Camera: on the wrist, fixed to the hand. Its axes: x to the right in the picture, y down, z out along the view.
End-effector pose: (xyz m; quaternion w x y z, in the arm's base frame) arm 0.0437 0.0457 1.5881 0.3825 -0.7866 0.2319 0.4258
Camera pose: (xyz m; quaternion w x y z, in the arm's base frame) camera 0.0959 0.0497 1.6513 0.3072 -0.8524 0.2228 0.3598
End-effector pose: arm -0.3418 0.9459 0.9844 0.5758 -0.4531 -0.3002 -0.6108
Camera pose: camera -0.4153 0.9278 0.9528 0.5572 -0.4298 -0.2064 -0.6798
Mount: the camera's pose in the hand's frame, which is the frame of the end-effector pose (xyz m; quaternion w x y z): -0.0260 -0.0640 -0.0443 0.9928 -0.0730 0.0939 -0.0156
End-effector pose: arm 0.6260 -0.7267 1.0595 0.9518 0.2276 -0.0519 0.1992
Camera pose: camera 0.6283 -0.7681 0.9887 0.9695 0.1386 0.0269 0.2005
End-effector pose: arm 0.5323 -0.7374 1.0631 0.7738 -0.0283 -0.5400 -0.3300
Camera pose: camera 0.5287 -0.7926 1.0025 0.8117 -0.0452 -0.4398 -0.3818
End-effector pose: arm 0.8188 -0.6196 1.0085 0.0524 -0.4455 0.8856 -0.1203
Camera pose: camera 0.8752 -0.6281 1.0675 0.0655 0.4486 -0.8860 0.0974
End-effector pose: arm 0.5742 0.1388 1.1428 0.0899 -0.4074 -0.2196 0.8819
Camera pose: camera 0.6234 0.2007 1.1646 0.0939 -0.4904 -0.2803 0.8198
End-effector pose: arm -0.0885 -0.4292 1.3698 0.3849 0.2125 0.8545 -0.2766
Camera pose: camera -0.1334 -0.4533 1.4341 0.3131 0.1955 0.9080 -0.1983
